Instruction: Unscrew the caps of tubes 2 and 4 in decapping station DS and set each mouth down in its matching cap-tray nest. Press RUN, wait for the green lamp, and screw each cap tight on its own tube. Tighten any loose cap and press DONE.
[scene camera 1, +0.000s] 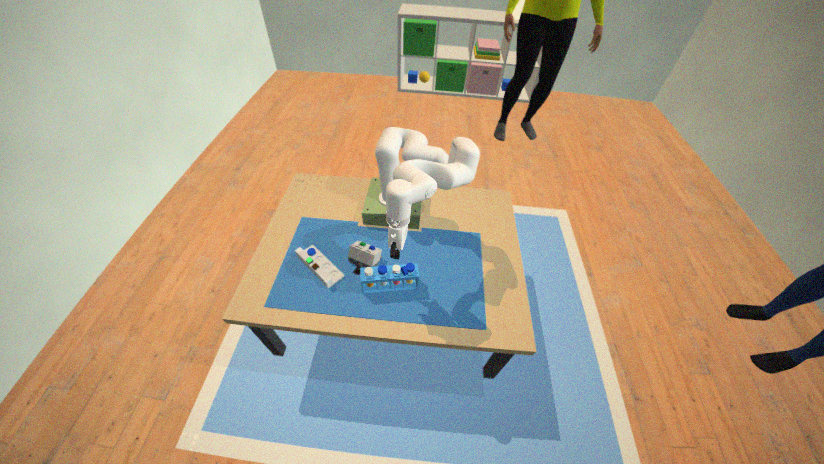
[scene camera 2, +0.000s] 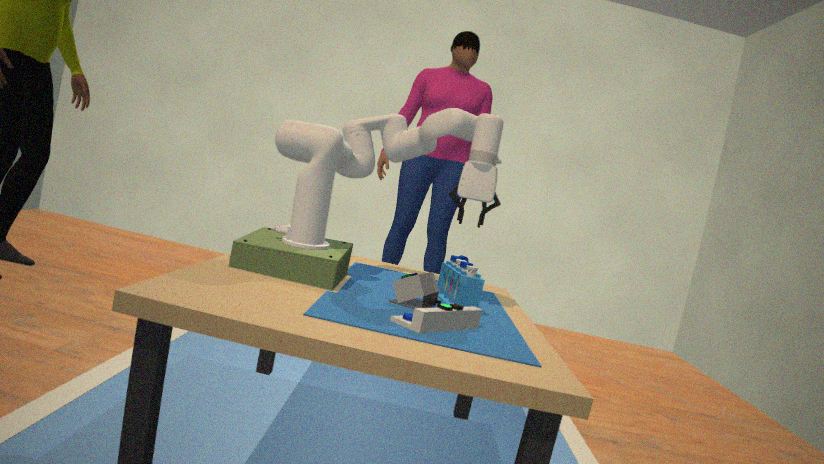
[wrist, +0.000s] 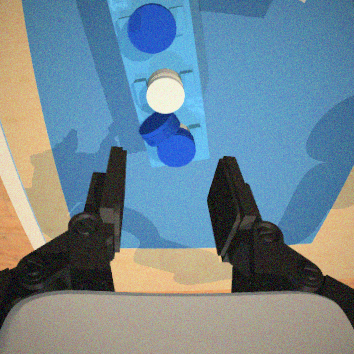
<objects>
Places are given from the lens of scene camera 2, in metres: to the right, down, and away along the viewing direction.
gripper (scene camera 2: 469, 225): 0.16, -0.02, 1.62
grey button box (scene camera 2: 407, 289): -0.01, 0.14, 1.43
</objects>
